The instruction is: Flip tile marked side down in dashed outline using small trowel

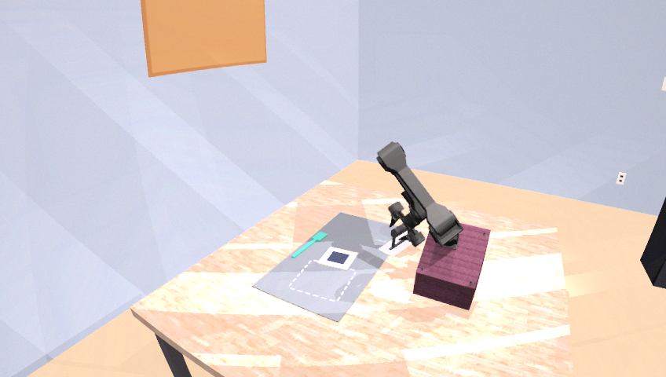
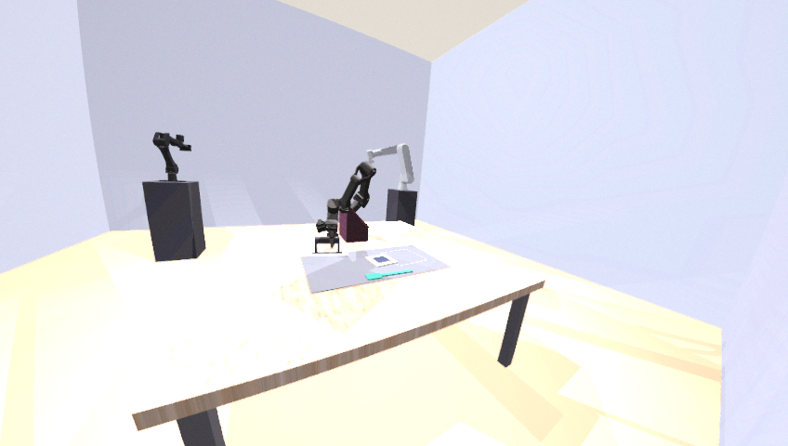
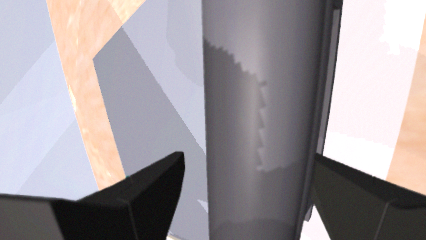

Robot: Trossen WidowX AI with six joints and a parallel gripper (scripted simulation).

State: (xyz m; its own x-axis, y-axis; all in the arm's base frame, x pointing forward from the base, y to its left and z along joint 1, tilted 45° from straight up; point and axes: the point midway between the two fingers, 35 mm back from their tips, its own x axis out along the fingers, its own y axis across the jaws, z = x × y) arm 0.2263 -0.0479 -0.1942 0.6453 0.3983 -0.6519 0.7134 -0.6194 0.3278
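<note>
Right now my gripper tip is 2 cm past the small trowel, 1 cm to the right of it and 1 cm above it. From my gripper tip the other things lie so: grey mat: 16 cm ahead, 18 cm to the left, 7 cm below; then white tile: 15 cm ahead, 20 cm to the left, 4 cm below; then teal flat tool: 29 cm ahead, 15 cm to the left, 4 cm below.
</note>
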